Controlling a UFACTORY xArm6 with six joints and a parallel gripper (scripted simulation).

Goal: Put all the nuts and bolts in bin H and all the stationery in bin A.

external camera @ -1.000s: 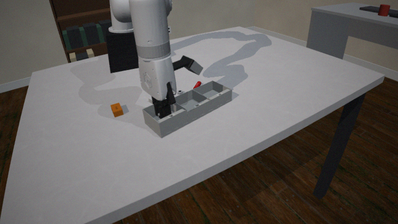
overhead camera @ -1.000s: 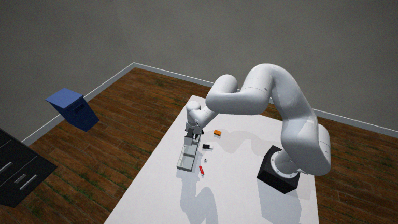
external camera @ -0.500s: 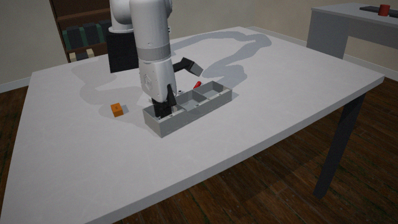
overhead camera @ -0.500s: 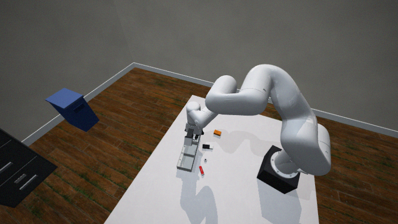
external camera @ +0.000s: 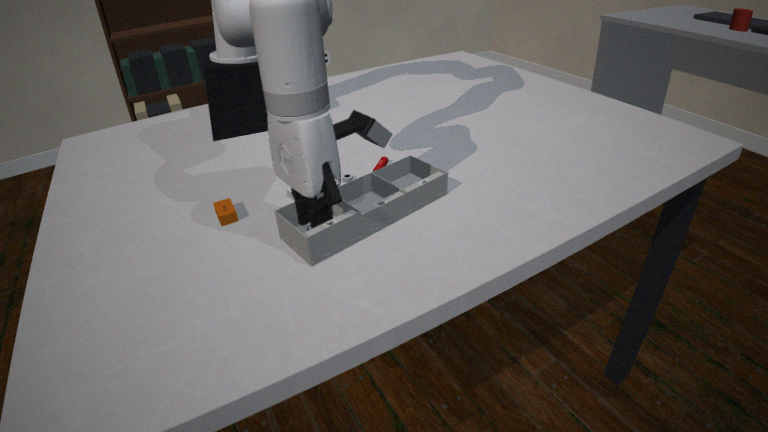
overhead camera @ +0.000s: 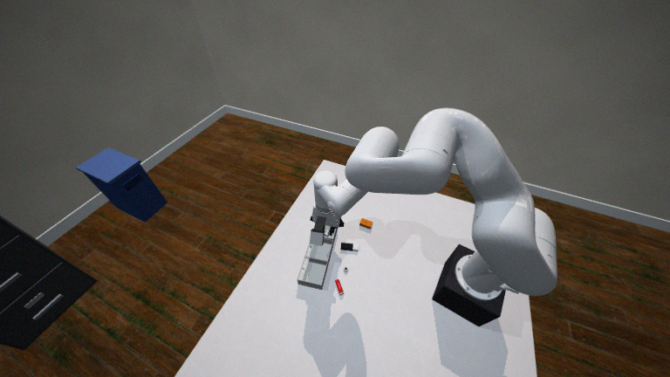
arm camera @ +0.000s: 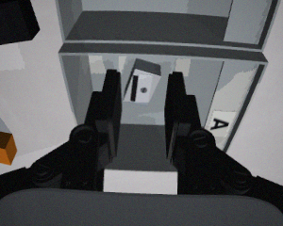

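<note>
Now: hand 11 cm past the black block, 2 cm to the right of it and 3 cm above it. The rest, counted from my hand: grey three-compartment bin row (1 cm behind, 8 cm to the left, 1 cm below); then orange block (14 cm behind, 10 cm to the right, 3 cm below); then hex nut (12 cm behind, 11 cm to the left, 3 cm below).
</note>
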